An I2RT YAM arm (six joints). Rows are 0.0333 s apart.
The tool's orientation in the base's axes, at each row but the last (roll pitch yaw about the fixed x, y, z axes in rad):
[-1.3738, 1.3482, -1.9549]
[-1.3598, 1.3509, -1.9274]
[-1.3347, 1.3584, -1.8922]
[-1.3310, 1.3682, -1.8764]
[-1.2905, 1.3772, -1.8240]
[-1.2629, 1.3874, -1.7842]
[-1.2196, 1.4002, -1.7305]
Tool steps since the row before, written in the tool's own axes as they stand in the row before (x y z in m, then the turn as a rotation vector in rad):
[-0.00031, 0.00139, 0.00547, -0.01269, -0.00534, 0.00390]
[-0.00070, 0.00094, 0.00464, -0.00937, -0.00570, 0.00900]
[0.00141, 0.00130, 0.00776, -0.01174, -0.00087, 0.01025]
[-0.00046, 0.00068, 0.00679, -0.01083, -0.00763, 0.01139]
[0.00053, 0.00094, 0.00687, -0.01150, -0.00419, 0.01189]
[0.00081, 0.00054, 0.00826, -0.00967, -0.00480, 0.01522]
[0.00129, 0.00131, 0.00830, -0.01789, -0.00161, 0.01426]
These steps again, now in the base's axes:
[0.00536, -0.00178, 0.00024, 0.00143, -0.00387, 0.01370]
[0.00447, -0.00156, 0.00069, 0.00530, -0.00756, 0.01077]
[0.00718, -0.00327, -0.00126, 0.00904, -0.00374, 0.01216]
[0.00619, -0.00283, 0.00064, 0.00650, -0.01016, 0.01264]
[0.00637, -0.00277, -0.00033, 0.00870, -0.00738, 0.01269]
[0.00741, -0.00376, -0.00043, 0.01121, -0.00987, 0.01118]
[0.00785, -0.00311, -0.00100, 0.01215, -0.00529, 0.01872]

